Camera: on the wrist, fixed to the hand. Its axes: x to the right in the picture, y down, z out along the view.
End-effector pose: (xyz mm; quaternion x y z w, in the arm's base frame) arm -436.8 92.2 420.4 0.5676 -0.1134 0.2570 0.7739
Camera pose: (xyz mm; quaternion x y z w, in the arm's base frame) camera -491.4 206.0 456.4 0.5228 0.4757 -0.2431 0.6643
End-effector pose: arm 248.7 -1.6 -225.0 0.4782 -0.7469 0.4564 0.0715
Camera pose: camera 149.3 83.8 -217.6 0.7767 -0.1216 0.4409 0.4331
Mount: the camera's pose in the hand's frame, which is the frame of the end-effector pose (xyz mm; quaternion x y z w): 1.5 83.7 -101.1 0.1222 0.1711 -0.6881 0.6944
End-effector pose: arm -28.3 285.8 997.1 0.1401 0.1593 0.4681 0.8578
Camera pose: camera -131.9 340.0 937.5 0.0124 0.4110 -0.2607 0.8735
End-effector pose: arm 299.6 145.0 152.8 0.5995 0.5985 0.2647 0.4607
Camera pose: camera 251.6 182.1 269.2 0.0155 0.9394 -0.1038 0.3264
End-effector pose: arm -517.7 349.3 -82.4 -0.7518 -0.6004 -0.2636 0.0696
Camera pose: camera -470.5 285.5 22.1 -0.0553 -0.9546 -0.2862 0.0615
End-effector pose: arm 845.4 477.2 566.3 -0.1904 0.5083 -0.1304 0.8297
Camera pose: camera 757.7 532.8 486.0 -0.3583 0.3480 -0.7562 0.4227
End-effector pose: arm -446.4 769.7 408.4 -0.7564 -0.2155 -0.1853 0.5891
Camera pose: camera -402.3 653.9 365.3 -0.2733 -0.5920 -0.6372 0.4109
